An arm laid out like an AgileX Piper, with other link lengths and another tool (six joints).
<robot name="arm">
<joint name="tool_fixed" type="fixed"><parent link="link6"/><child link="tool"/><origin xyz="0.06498 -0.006 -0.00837" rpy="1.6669 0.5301 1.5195"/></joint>
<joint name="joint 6" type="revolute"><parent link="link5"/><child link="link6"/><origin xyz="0.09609 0 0.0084"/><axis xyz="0.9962 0 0.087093"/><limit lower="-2.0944" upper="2.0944"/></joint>
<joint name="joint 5" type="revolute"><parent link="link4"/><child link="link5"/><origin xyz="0 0 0"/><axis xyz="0 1 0"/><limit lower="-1.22" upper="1.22"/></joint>
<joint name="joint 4" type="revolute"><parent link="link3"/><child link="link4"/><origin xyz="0.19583 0 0.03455"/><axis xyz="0.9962 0 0.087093"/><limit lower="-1.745" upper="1.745"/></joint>
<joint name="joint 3" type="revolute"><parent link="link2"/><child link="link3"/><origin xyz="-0.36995 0 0.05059"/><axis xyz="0 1 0"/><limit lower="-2.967" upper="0"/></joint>
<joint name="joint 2" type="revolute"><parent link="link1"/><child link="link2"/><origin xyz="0 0 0"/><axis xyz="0 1 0"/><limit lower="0" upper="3.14"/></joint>
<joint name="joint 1" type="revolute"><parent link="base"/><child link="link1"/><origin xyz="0 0 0.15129"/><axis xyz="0 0 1"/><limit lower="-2.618" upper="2.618"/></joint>
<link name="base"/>
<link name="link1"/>
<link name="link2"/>
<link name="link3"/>
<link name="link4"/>
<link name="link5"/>
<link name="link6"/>
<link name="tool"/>
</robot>
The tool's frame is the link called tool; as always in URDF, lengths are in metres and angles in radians.
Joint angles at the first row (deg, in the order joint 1, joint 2, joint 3, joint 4, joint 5, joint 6):
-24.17, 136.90, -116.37, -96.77, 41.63, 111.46
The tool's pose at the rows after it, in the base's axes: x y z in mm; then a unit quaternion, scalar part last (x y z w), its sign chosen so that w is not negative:
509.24 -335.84 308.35 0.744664 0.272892 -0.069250 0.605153
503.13 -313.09 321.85 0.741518 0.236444 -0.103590 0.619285
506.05 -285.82 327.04 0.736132 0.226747 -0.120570 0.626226
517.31 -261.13 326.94 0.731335 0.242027 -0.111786 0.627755
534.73 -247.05 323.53 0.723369 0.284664 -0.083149 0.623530
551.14 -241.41 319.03 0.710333 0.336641 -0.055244 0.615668
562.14 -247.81 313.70 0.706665 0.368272 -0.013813 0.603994
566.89 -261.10 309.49 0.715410 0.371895 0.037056 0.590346
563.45 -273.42 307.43 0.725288 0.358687 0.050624 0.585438
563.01 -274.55 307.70 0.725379 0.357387 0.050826 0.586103
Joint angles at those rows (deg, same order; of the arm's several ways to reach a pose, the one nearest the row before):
-21.67, 136.28, -116.37, -96.38, 49.86, 110.20
-18.37, 135.69, -116.62, -96.16, 58.78, 109.16
-14.92, 135.55, -116.62, -96.02, 64.21, 108.15
-12.12, 135.55, -116.63, -95.75, 64.92, 107.66
-10.98, 135.55, -116.70, -95.62, 60.08, 106.88
-11.13, 135.55, -116.75, -95.62, 53.11, 105.28
-12.85, 135.55, -116.75, -95.62, 45.47, 106.45
-15.29, 135.55, -116.75, -95.83, 38.95, 110.81
-16.78, 135.65, -116.75, -95.83, 37.69, 113.15
-16.89, 135.65, -116.75, -96.00, 37.69, 113.38

